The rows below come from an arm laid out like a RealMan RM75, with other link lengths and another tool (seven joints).
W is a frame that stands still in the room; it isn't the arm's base.
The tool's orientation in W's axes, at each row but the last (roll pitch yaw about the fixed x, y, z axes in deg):
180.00, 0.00, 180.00
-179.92, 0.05, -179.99
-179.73, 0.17, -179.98
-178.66, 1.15, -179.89
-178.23, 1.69, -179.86
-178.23, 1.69, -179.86
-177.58, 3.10, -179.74
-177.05, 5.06, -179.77
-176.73, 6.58, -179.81
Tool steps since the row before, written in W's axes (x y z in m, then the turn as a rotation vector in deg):
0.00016, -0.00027, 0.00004, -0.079, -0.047, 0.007
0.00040, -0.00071, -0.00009, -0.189, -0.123, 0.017
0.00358, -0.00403, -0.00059, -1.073, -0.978, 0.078
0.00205, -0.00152, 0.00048, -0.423, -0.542, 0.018
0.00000, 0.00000, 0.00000, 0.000, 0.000, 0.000
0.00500, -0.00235, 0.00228, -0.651, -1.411, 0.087
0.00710, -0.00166, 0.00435, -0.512, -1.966, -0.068
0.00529, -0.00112, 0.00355, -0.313, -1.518, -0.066
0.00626, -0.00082, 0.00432, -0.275, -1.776, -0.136
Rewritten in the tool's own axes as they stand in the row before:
-0.00016, -0.00027, -0.00004, 0.079, -0.047, -0.007
-0.00040, -0.00071, 0.00009, 0.189, -0.123, -0.017
-0.00358, -0.00403, 0.00062, 1.073, -0.978, -0.077
-0.00206, -0.00153, -0.00040, 0.424, -0.542, -0.014
0.00000, 0.00000, 0.00000, 0.000, 0.000, 0.000
-0.00506, -0.00243, -0.00206, 0.652, -1.412, -0.063
-0.00732, -0.00186, -0.00389, 0.524, -1.960, 0.123
-0.00558, -0.00130, -0.00301, 0.324, -1.513, 0.116
-0.00671, -0.00104, -0.00352, 0.295, -1.766, 0.204

